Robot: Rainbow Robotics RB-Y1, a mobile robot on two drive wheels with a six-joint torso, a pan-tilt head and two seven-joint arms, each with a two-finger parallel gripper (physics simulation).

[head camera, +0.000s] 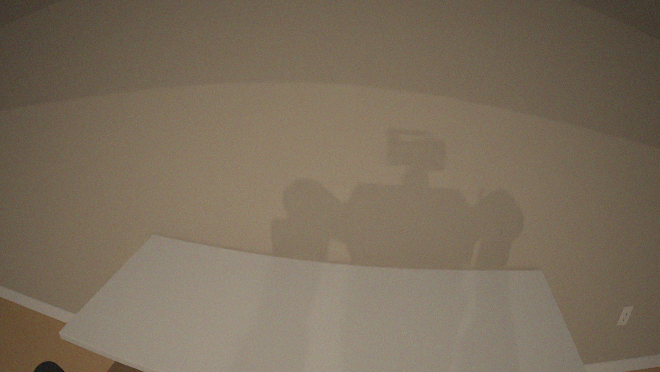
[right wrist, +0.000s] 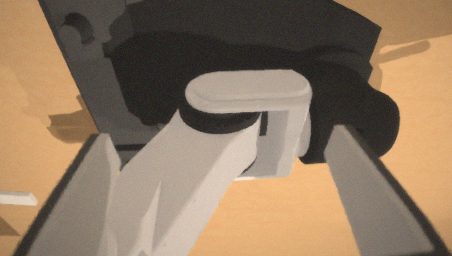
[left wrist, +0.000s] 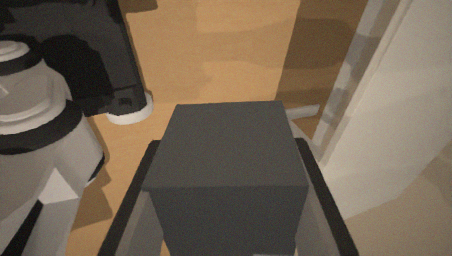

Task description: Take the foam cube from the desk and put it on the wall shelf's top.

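Where they show: left gripper, fingertip midpoint: (left wrist: 227,152); right gripper, fingertip midpoint: (right wrist: 223,143); robot's base at its link origin: (left wrist: 107,38).
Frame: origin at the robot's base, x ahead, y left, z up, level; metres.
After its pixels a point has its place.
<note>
The dark grey foam cube (left wrist: 227,150) @[x 0.112, y 0.239, z 0.969 m] is held between the fingers of my left gripper (left wrist: 227,152) @[x 0.117, y 0.223, z 0.957 m], which is shut on it; the wooden floor shows below it. My right gripper (right wrist: 223,143) @[x -0.225, y -0.218, z 0.535 m] is open, with its fingers wide apart and no object gripped; parts of my own body show beyond them. The white desk (head camera: 350,310) @[x 1.024, y -0.080, z 0.722 m] (left wrist: 400,100) @[x 0.727, y -0.053, z 0.722 m] is in front of me in the head view and to the right of the cube in the left wrist view. The wall shelf does not show in these views.
The beige wall (head camera: 175,165) @[x 1.435, y 0.553, z 1.001 m] stands behind the desk, with my shadow on it. A wall outlet (head camera: 625,315) @[x 1.229, y -1.515, z 0.409 m] is at the lower right. My dark base (left wrist: 95,55) @[x -0.038, y 0.009, z 0.191 m] (right wrist: 200,55) @[x -0.194, y -0.096, z 0.170 m] stands on the wooden floor (head camera: 30,330) @[x 1.346, y 1.704, z 0.002 m] (left wrist: 225,50) @[x 0.500, y -0.132, z 0.001 m] (right wrist: 280,215) @[x -0.538, y 0.914, z 0.002 m].
</note>
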